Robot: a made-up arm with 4 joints.
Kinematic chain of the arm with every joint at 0, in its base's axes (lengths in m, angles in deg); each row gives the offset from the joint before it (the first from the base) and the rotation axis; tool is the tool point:
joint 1: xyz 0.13 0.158 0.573 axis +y
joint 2: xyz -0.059 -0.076 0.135 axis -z
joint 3: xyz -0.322 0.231 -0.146 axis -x
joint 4: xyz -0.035 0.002 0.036 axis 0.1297 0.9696 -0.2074
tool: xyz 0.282 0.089 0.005
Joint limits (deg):
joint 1: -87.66..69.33
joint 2: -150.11..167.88
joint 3: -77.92..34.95
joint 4: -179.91..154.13
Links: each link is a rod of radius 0.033 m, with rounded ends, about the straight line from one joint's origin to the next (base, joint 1, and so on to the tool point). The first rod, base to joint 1, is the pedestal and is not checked.
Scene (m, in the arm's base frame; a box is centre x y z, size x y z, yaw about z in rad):
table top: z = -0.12
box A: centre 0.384 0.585 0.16 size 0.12 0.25 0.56 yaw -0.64
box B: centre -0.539 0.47 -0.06 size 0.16 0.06 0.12 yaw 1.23
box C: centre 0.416 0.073 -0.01 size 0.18 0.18 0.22 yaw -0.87
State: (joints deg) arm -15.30 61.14 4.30 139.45
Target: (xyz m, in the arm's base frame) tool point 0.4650 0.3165 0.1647
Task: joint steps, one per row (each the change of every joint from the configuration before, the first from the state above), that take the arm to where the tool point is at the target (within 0.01 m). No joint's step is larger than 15 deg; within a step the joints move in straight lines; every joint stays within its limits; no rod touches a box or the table.
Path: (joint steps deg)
1: -13.93 7.59 -9.48 2.55
2: -13.92 7.58 -9.48 2.55
3: -13.93 7.59 -9.48 2.55
4: -13.93 7.59 -9.47 2.54
5: 12.83 3.88 5.39 -4.86
6: 12.83 3.88 5.39 -4.87
7: 12.83 3.88 5.39 -4.86
8: 12.83 3.88 5.39 -4.87
9: 12.83 3.89 5.39 -4.87
10: 12.83 3.88 5.39 -4.86
11: 10.03 3.02 -2.41 2.62
12: 10.03 3.02 -2.42 2.63

